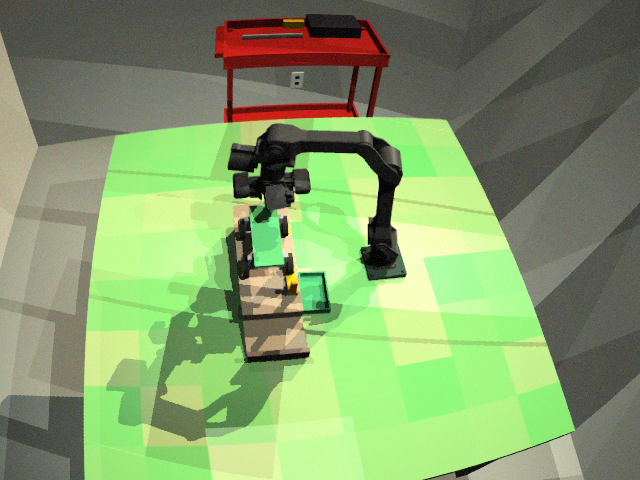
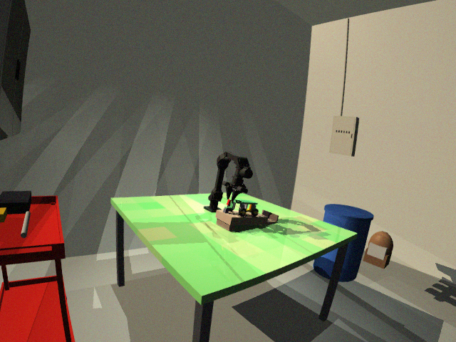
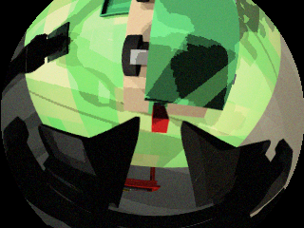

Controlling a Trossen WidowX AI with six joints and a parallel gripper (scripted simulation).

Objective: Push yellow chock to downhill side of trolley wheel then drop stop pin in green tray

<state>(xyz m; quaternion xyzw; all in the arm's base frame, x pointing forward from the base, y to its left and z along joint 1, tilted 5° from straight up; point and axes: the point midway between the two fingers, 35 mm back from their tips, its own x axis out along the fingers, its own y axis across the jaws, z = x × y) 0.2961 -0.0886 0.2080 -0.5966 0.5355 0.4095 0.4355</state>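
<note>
Now: the red-headed stop pin 3 cm below my gripper tip and 1 cm to the right of it. Also, from my gripper tip: trolley 10 cm to the left, 5 cm below, 1 cm ahead; then yellow chock 20 cm to the left, 8 cm below, 5 cm behind; then brown ramp 12 cm below, 11 cm to the left, 1 cm ahead.
</note>
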